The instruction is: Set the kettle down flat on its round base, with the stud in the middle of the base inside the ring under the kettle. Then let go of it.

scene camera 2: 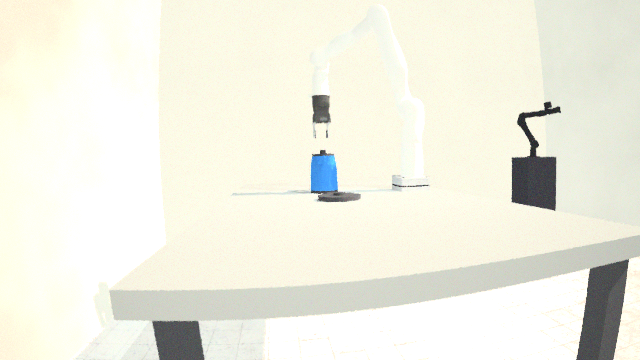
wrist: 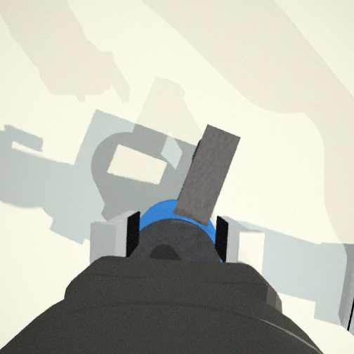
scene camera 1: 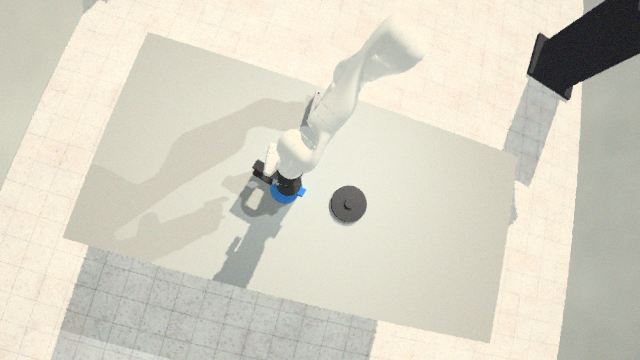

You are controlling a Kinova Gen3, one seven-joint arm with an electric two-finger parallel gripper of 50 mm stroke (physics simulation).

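The blue kettle (scene camera 1: pixel 281 195) (scene camera 2: pixel 324 173) (wrist: pixel 159 208) stands upright on the table, apart from its base. Its dark handle (scene camera 1: pixel 259 168) (wrist: pixel 209 175) points to the upper left in scene camera 1, its short blue spout (scene camera 1: pixel 302 192) to the right. The dark round base (scene camera 1: pixel 357 211) (scene camera 2: pixel 351 197) lies flat with its stud (scene camera 1: pixel 348 204) up, right of the kettle in scene camera 1; it does not show in the wrist view. My gripper (scene camera 2: pixel 321 136) (wrist: pixel 177 229) is open and empty above the kettle's dark lid, fingers pointing down. The ring under the kettle is hidden.
The arm's white mount (scene camera 2: pixel 410 183) stands on the table (scene camera 1: pixel 425 260) (scene camera 2: pixel 350 250), behind and right of the kettle in scene camera 2. A dark pedestal (scene camera 2: pixel 534 182) with a small black arm (scene camera 2: pixel 526 127) stands beyond the table. The arm partly covers the kettle in scene camera 1.
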